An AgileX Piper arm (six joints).
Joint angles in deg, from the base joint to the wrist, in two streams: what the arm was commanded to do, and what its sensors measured. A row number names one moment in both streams.
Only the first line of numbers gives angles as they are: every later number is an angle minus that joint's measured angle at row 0.
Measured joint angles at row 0:
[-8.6 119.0 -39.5 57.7 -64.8 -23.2]
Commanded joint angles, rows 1 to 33:
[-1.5 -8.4 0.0 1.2 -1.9 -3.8]
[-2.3 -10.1 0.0 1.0 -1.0 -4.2]
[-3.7 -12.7 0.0 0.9 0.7 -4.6]
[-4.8 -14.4 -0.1 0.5 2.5 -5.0]
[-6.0 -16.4 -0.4 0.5 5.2 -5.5]
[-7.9 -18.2 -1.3 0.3 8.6 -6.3]
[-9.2 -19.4 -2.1 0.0 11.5 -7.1]
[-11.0 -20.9 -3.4 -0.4 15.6 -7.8]
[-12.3 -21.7 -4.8 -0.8 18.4 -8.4]
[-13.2 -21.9 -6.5 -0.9 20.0 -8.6]
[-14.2 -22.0 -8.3 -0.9 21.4 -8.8]
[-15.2 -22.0 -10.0 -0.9 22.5 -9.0]
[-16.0 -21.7 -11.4 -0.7 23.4 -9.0]
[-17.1 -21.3 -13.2 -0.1 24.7 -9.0]
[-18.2 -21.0 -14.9 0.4 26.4 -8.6]
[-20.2 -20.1 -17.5 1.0 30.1 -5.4]
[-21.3 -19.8 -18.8 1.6 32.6 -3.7]
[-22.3 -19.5 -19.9 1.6 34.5 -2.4]
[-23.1 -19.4 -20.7 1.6 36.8 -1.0]
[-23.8 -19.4 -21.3 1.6 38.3 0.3]
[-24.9 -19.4 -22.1 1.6 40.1 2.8]
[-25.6 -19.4 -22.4 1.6 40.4 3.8]
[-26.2 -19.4 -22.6 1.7 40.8 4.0]
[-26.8 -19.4 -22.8 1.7 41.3 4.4]
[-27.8 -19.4 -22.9 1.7 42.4 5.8]
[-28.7 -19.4 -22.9 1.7 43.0 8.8]
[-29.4 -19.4 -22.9 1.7 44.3 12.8]
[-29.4 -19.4 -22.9 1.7 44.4 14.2]
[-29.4 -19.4 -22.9 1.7 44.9 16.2]
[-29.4 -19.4 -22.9 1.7 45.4 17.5]
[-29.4 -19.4 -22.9 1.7 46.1 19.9]
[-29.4 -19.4 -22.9 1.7 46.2 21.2]
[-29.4 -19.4 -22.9 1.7 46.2 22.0]
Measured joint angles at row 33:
[-29.1 -19.0 -22.4 2.0 46.3 18.5]
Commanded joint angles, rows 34 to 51:
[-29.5 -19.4 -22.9 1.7 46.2 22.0]
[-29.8 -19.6 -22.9 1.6 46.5 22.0]
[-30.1 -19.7 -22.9 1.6 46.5 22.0]
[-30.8 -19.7 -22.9 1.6 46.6 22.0]
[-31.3 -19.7 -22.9 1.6 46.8 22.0]
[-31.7 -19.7 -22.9 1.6 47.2 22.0]
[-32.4 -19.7 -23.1 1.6 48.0 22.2]
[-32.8 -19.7 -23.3 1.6 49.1 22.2]
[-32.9 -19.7 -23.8 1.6 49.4 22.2]
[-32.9 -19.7 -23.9 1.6 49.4 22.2]
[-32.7 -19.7 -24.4 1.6 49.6 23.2]
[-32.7 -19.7 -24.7 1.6 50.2 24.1]
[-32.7 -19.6 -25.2 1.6 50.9 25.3]
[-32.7 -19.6 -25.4 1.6 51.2 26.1]
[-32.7 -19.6 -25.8 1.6 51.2 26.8]
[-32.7 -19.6 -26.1 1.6 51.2 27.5]
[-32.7 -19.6 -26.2 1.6 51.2 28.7]
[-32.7 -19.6 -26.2 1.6 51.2 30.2]
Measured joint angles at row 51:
[-32.6 -19.0 -25.2 2.0 51.4 26.6]
